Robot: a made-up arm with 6 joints. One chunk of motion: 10 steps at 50 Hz.
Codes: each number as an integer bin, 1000 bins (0 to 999) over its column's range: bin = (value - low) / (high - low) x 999, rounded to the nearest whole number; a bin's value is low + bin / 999 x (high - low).
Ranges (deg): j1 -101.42..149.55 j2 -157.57..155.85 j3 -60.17..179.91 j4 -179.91..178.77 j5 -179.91..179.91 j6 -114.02..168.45
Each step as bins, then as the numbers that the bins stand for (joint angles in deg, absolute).
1 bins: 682 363 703 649 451 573
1 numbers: 69.91 -43.68 108.78 53.11 -17.47 48.00
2 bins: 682 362 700 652 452 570
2 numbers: 69.91 -44.00 108.05 54.18 -17.11 47.15
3 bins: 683 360 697 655 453 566
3 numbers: 70.16 -44.63 107.33 55.26 -16.75 46.02
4 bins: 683 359 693 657 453 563
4 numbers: 70.16 -44.94 106.37 55.98 -16.75 45.17
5 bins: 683 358 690 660 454 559
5 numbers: 70.16 -45.25 105.65 57.06 -16.39 44.04
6 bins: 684 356 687 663 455 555
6 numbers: 70.42 -45.88 104.93 58.13 -16.03 42.91
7 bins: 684 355 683 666 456 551
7 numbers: 70.42 -46.19 103.97 59.21 -15.67 41.78
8 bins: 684 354 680 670 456 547
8 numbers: 70.42 -46.51 103.25 60.65 -15.67 40.65
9 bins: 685 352 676 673 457 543
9 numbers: 70.67 -47.14 102.29 61.72 -15.31 39.51
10 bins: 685 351 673 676 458 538
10 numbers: 70.67 -47.45 101.57 62.80 -14.95 38.10
